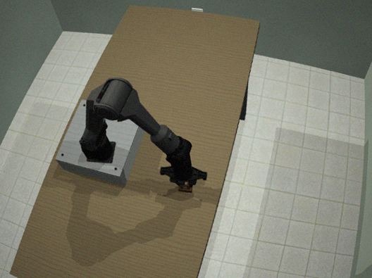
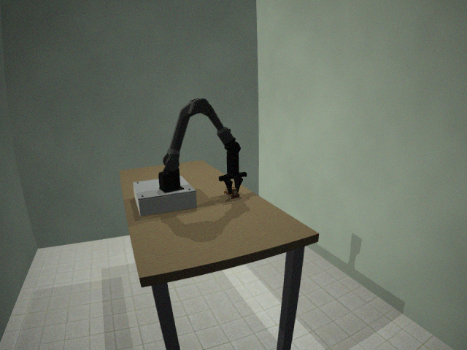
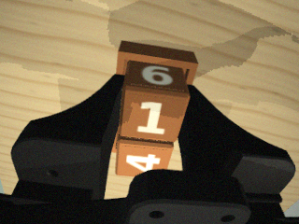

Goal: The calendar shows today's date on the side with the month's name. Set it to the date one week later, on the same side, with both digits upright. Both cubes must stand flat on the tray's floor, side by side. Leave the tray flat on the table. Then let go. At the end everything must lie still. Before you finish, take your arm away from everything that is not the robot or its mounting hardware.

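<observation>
Right now my hand is 20 mm to the right of the brown tray and 20 mm above it. From my hand the other things lie so: cube 40 mm to the left.
</observation>
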